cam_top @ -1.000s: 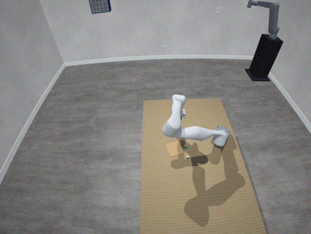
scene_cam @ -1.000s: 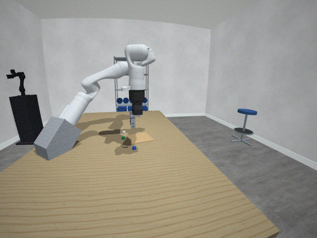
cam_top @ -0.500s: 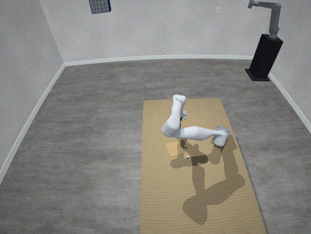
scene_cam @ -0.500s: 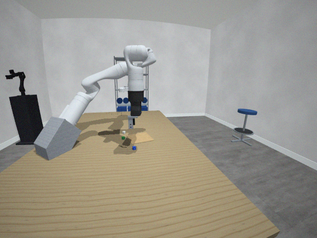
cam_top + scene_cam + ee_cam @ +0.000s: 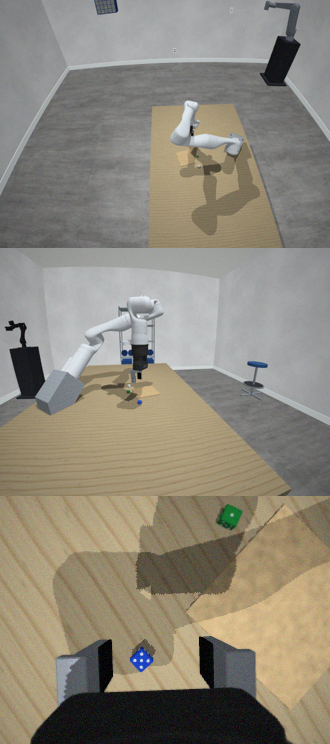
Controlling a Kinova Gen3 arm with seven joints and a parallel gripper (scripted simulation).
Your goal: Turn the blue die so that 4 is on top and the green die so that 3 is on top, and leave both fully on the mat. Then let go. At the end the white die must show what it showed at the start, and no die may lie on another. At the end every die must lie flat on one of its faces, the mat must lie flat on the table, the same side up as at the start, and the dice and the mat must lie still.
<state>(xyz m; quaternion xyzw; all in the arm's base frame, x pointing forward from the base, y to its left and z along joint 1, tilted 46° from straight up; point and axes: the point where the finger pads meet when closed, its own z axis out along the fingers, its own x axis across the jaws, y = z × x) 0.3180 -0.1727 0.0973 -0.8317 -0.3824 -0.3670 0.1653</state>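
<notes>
Now: the blue die 130 mm below my hand, 20 mm to the right of it and 10 mm ahead of it. Also, from my hand: green die 130 mm below, 120 mm to the left, 60 mm behind; then tan mat 130 mm to the left, 130 mm below, 50 mm ahead; then white die 220 mm to the left, 130 mm below, 60 mm behind.
</notes>
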